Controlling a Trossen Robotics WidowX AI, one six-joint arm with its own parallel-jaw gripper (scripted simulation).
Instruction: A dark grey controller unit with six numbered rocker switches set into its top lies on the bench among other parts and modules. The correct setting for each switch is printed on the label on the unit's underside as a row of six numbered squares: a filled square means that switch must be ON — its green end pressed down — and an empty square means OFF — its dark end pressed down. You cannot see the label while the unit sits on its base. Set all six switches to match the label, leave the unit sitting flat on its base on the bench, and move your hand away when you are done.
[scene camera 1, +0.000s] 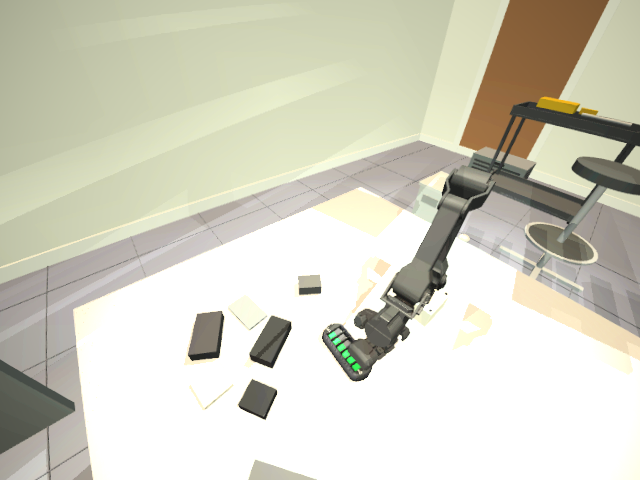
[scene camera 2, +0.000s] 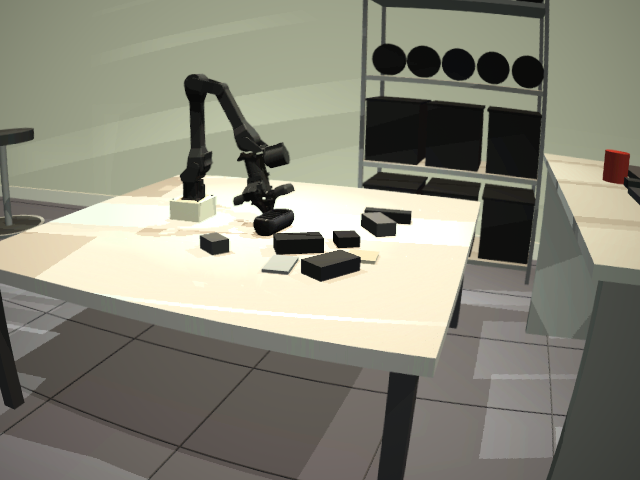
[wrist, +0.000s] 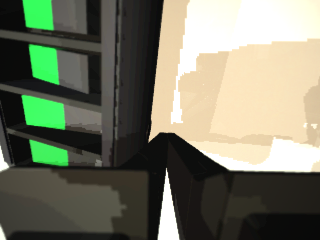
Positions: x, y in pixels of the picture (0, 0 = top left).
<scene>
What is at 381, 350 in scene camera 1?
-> The gripper.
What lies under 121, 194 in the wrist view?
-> The gripper.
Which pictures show the gripper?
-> Scene camera 1, scene camera 2 and the wrist view: all of them.
</scene>
